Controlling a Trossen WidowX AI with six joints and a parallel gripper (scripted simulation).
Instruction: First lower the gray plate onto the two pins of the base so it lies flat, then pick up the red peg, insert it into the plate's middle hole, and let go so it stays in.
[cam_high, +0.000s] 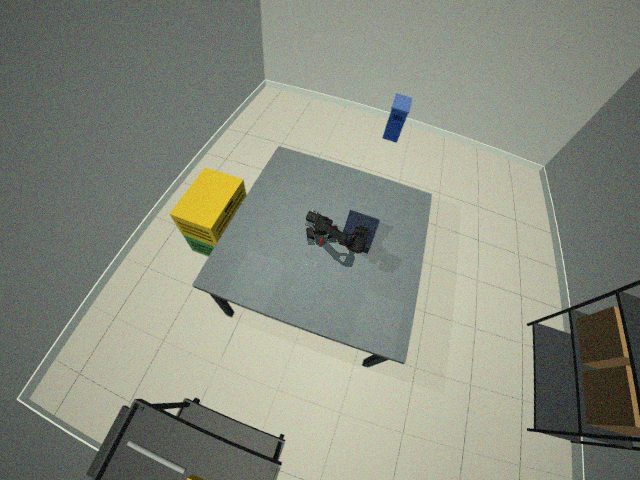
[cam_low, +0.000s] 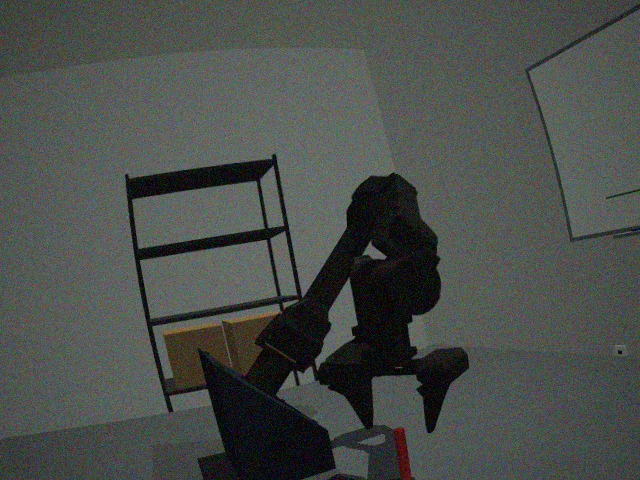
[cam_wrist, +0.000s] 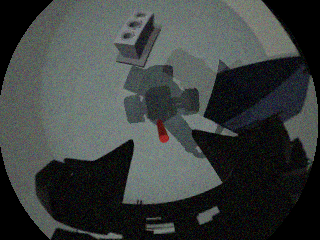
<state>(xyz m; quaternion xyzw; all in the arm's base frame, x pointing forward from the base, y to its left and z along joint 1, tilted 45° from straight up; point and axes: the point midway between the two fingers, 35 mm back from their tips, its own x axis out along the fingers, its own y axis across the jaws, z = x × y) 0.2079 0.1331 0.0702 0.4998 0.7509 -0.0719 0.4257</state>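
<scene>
Right now the red peg is 40 mm below my gripper tip. Round my gripper tip: gray base: 150 mm to the right, 130 mm ahead, 70 mm below; gray plate: 150 mm to the right, 130 mm ahead, 30 mm below.
</scene>
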